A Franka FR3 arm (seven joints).
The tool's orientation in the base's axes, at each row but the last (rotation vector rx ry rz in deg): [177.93 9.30 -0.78]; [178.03 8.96 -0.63]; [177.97 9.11 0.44]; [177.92 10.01 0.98]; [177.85 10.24 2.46]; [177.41 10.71 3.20]
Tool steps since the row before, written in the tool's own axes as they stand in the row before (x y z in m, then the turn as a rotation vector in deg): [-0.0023 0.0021 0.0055 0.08 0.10 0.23]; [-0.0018 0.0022 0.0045 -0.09 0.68 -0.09]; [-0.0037 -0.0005 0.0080 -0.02 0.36 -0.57]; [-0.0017 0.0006 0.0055 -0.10 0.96 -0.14]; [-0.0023 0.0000 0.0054 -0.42 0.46 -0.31]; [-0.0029 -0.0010 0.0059 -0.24 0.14 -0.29]
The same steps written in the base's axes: [-0.0021 -0.0025 -0.0054 0.09 -0.10 -0.23]; [-0.0016 -0.0025 -0.0044 -0.02 -0.68 0.11]; [-0.0037 -0.0001 -0.0080 0.01 -0.34 0.58]; [-0.0016 -0.0010 -0.0055 0.01 -0.96 0.17]; [-0.0021 -0.0004 -0.0055 -0.37 -0.50 0.31]; [-0.0028 0.0004 -0.0060 -0.23 -0.16 0.29]
